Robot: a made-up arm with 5 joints.
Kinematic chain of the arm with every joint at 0, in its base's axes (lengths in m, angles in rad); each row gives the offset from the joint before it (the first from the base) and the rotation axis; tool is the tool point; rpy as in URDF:
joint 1: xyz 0.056 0 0.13 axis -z
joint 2: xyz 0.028 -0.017 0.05 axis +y
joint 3: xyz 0.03 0 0.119 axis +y
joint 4: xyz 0.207 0 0.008 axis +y
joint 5: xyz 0.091 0.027 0 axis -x
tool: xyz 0 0 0 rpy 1.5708 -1.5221 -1.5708
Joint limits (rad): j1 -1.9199..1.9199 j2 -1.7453..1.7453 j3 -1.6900..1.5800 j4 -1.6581..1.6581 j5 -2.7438..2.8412
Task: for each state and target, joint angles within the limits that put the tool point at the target. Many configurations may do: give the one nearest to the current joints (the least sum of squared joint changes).
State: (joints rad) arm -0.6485 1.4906 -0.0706 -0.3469 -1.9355
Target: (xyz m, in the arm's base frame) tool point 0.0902 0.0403 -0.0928
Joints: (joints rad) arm -0.6768 1.2585 0.7285 -0.1697 -1.9355
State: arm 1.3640 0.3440 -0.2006 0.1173 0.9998
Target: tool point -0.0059 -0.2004 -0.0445
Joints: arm 1.9181 0.8136 0.4298 0.3243 0.9998
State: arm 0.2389 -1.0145 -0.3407 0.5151 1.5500
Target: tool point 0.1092 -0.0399 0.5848
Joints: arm 0.7944 -0.5461 -0.7958 0.1627 1.5500
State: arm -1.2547 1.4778 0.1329 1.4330 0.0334
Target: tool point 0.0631 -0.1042 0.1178
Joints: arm -1.7347 1.7453 1.0142 1.3059 0.0334
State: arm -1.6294 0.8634 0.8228 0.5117 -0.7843
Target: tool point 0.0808 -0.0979 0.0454
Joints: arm -1.9181 1.2692 1.2277 0.5289 -0.7843
